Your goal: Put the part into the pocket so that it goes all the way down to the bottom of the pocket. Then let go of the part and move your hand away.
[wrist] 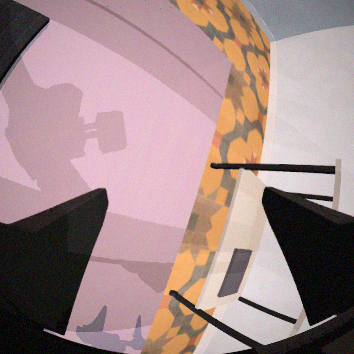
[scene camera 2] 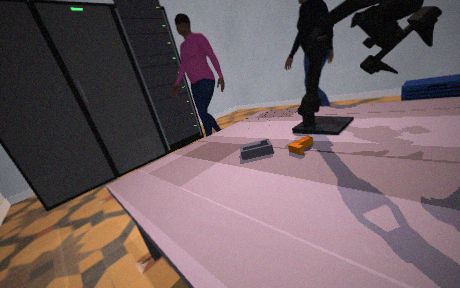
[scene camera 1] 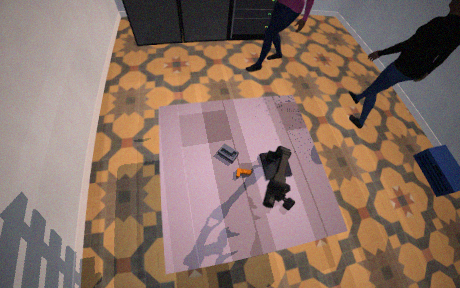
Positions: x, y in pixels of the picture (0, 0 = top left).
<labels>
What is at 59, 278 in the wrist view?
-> My gripper.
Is my gripper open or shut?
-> Open.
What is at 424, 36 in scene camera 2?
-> My gripper.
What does my gripper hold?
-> Nothing.
</labels>
